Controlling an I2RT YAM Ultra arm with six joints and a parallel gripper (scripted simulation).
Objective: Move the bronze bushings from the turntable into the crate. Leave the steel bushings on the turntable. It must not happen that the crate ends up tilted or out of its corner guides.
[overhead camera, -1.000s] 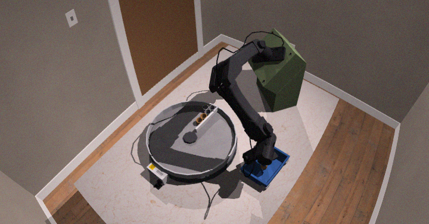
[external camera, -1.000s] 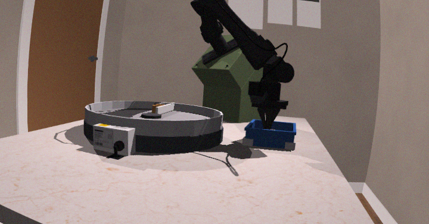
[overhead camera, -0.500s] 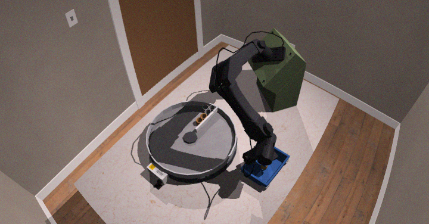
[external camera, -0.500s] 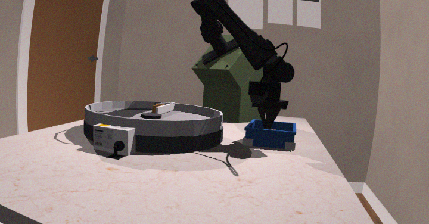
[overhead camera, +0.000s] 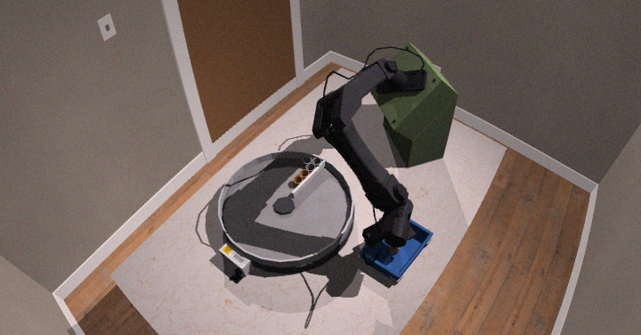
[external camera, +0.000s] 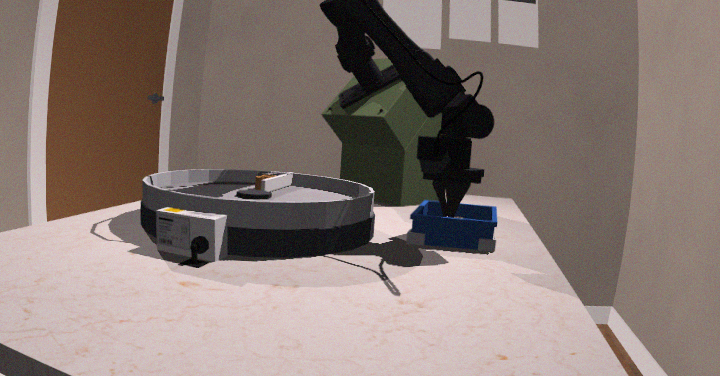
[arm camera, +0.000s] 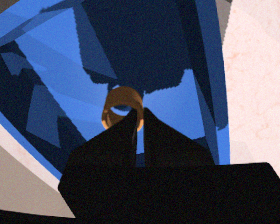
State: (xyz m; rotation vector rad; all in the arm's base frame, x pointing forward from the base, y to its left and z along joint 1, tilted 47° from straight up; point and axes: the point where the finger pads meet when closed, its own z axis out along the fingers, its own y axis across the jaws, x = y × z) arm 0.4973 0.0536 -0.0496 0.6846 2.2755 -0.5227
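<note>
Right now my hand is 1 cm short of the blue crate, 1 cm to the right of it and 1 cm above it. From my hand the other things lie so: grey turntable 3 cm behind, 35 cm to the right, 2 cm above.
</note>
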